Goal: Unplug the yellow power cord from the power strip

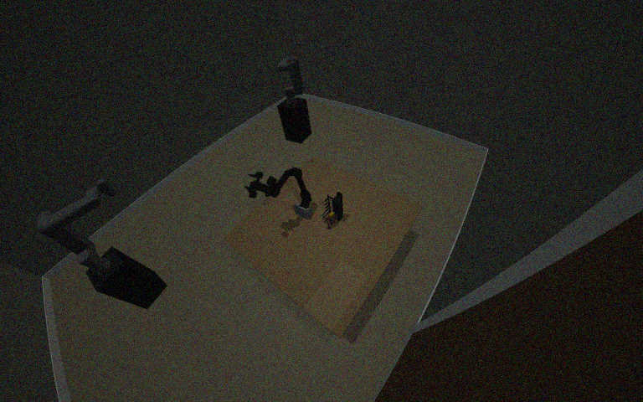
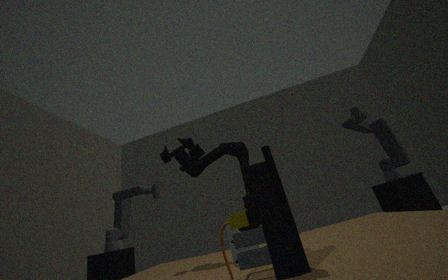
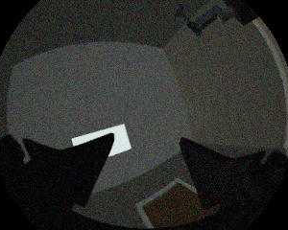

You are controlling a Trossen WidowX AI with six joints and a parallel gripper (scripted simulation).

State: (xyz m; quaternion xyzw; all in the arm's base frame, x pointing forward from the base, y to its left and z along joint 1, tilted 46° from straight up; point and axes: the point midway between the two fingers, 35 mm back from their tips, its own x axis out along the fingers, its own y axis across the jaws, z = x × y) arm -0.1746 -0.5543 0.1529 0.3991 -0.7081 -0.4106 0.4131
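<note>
My gripper tip is now 480 mm above the yellow plug, 450 mm short of it and 310 mm to the right of it.
</note>
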